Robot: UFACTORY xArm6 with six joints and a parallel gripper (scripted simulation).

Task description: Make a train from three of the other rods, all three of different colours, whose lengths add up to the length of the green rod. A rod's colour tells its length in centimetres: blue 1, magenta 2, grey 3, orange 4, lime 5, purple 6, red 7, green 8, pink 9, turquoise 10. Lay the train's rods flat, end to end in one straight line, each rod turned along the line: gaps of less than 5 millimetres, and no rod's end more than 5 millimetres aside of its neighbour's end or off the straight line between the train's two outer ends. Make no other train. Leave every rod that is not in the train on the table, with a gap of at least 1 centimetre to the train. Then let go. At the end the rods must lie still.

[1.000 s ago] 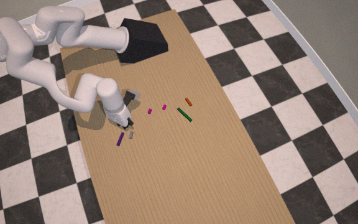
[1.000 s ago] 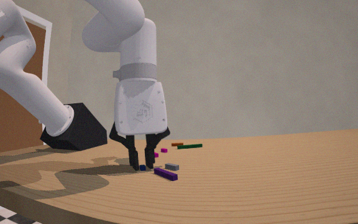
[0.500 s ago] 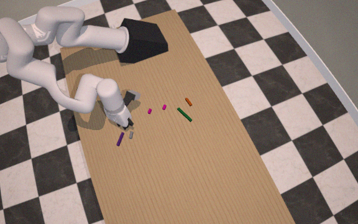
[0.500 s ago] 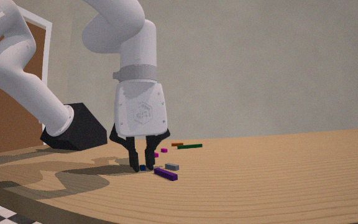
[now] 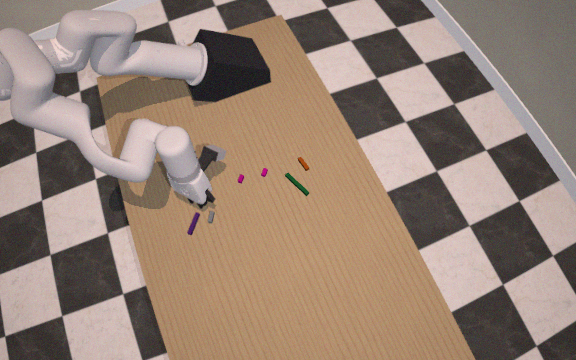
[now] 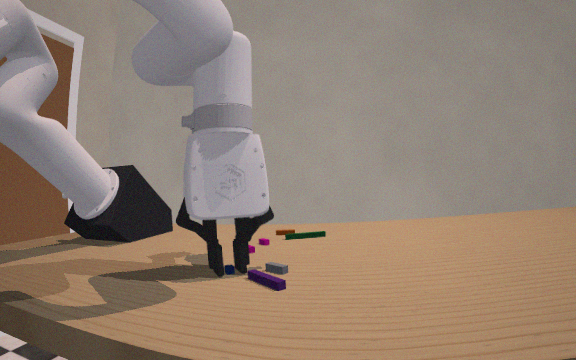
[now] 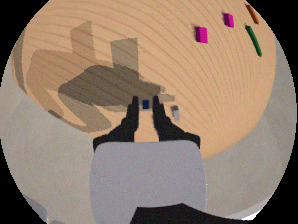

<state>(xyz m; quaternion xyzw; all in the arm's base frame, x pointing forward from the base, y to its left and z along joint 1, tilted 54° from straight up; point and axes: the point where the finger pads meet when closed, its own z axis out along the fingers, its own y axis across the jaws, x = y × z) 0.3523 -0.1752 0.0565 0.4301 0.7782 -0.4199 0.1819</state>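
The blue rod lies 20 mm below my hand. Round my hand: purple rod (50 mm ahead, 40 mm to the right, 20 mm below); then grey rod (60 mm ahead, 20 mm below, 10 mm to the left); then green rod (250 mm to the left, 70 mm ahead, 20 mm below).
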